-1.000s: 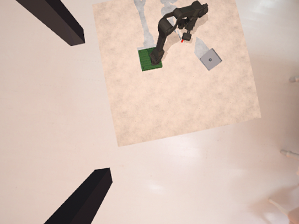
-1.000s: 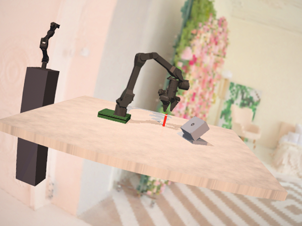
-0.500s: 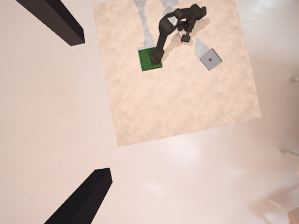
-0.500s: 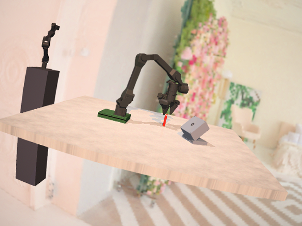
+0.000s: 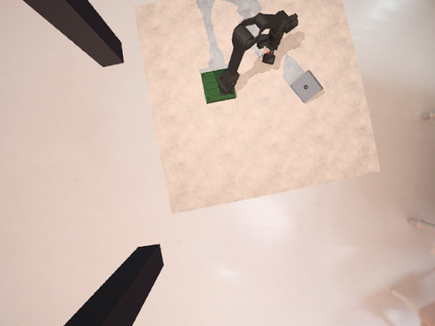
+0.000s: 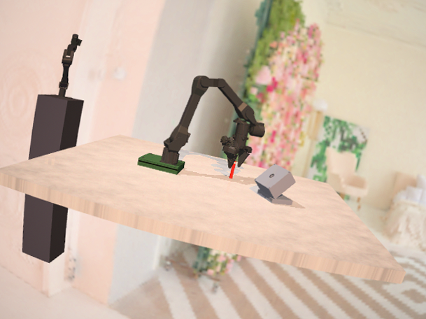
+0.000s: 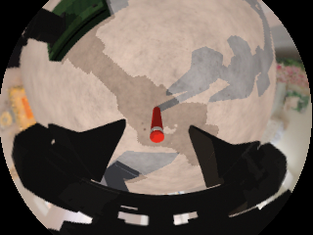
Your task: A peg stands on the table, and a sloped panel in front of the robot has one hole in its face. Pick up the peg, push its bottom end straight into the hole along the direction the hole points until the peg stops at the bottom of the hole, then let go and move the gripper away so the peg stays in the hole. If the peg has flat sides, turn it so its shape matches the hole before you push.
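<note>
My gripper tip is 10 mm below the red peg. Round my gripper tip: grey sloped panel 220 mm to the right, 180 mm ahead, 20 mm above.
</note>
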